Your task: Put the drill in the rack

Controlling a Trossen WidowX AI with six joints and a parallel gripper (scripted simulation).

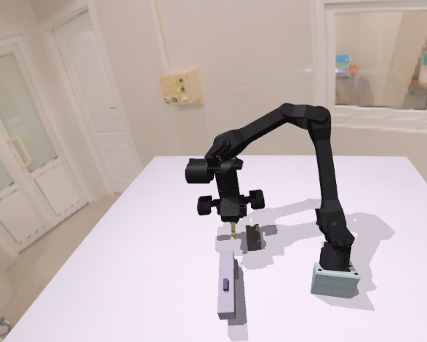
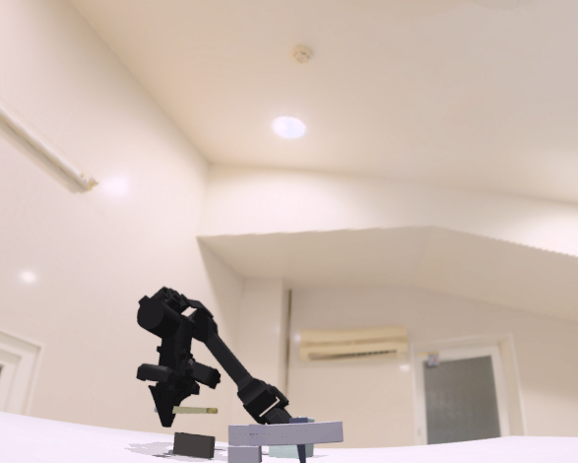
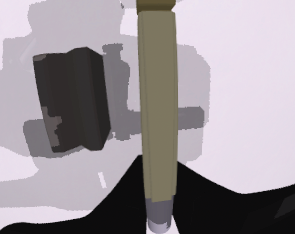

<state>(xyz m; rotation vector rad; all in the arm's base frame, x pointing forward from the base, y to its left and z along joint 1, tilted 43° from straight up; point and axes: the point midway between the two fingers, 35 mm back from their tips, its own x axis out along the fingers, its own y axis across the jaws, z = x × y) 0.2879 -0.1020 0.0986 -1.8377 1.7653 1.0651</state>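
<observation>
The drill lies 4 cm to the left of my gripper tip, 4 cm above it and 1 cm behind it. From my gripper tip the other things lie so: housing (21 cm to the left, 3 cm behind); then rack (6 cm behind, 3 cm below, 2 cm to the left); then blue key (23 cm to the left, 4 cm behind).
</observation>
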